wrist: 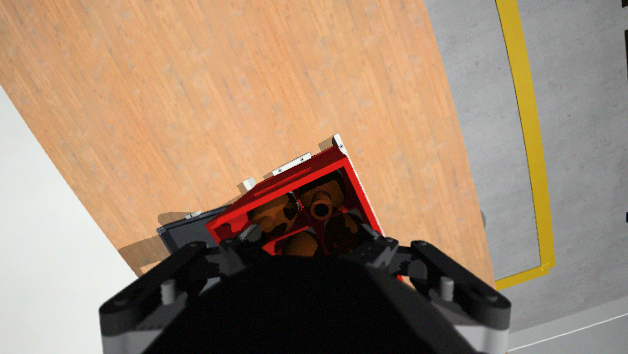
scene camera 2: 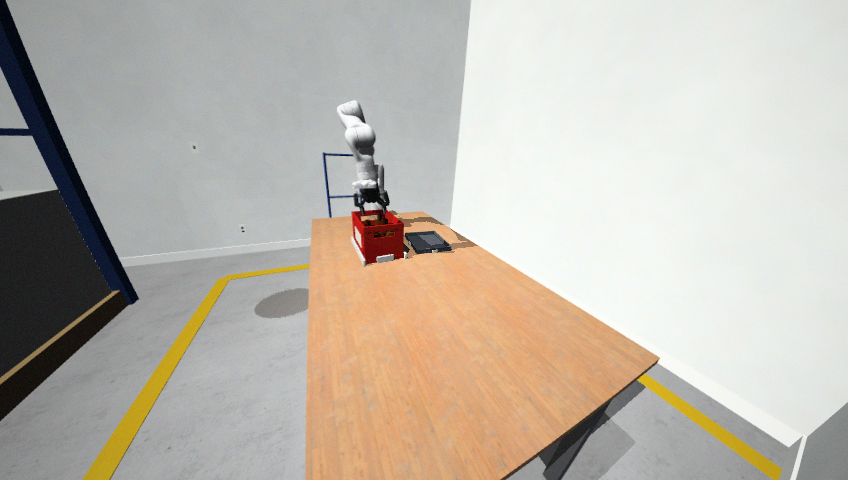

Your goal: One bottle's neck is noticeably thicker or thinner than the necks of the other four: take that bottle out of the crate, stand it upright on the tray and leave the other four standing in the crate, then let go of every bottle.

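Frame: origin at the arm's base, x down, y ahead, z right, level; millimetres.
Seen in the pictures: gripper, fingertip midpoint: (wrist: pixel 309 235) (scene camera 2: pixel 374 214).
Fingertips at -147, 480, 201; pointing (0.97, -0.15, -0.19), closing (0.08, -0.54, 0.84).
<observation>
A point is followed by its place in that frame, as x, y, z.
The red crate (scene camera 2: pixel 386 248) @(7, 524, 163) (wrist: pixel 364 199) @(-105, 466, 257) stands on the table with brown bottles in its compartments. In the wrist view, one bottle (wrist: pixel 321 206) @(-93, 478, 211) shows its round mouth near the crate's top right corner; another bottle (wrist: pixel 274 216) @(-57, 486, 135) is left of it. Two more, a shaded bottle (wrist: pixel 342 232) @(-49, 410, 205) and a bottle (wrist: pixel 300 245) @(-42, 418, 134), are partly hidden by the gripper. The fifth bottle cannot be made out, and the necks cannot be compared. My gripper (scene camera 2: pixel 373 214) @(-147, 480, 201) (wrist: pixel 309 235) @(-147, 480, 201) is open and empty, pointing down at the crate's top. The dark tray (scene camera 2: pixel 426 240) @(65, 401, -138) (wrist: pixel 187 237) @(65, 513, -152) lies beside the crate.
White brackets (scene camera 2: pixel 385 258) @(52, 535, 173) (wrist: pixel 292 164) @(40, 529, 175) sit along the crate's base. The wooden table (scene camera 2: pixel 416 333) @(70, 983, 267) (wrist: pixel 225 100) @(70, 703, 125) extends past the crate, and its long edge lies close to the crate's side away from the tray. A white wall (scene camera 2: pixel 654 148) rises beyond the tray side.
</observation>
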